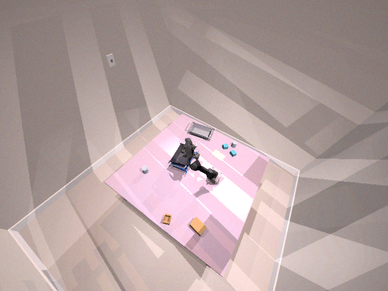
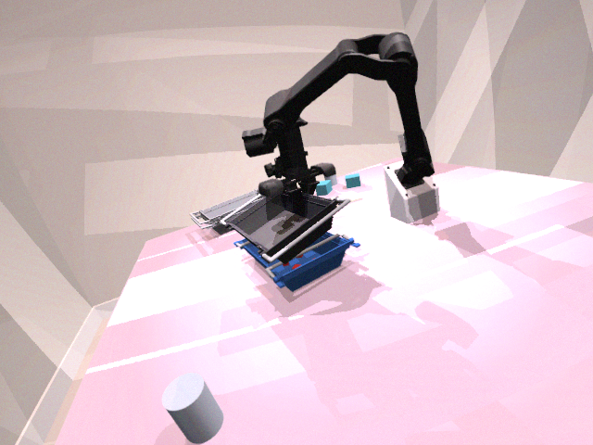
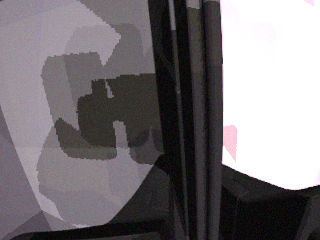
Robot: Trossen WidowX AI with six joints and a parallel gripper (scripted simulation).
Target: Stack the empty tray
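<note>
My gripper tip is now 8 cm short of the black tray, 2 cm to the right of it and 1 cm below it. Round my gripper tip: flat card 21 cm behind, 31 cm to the right, 11 cm below.
</note>
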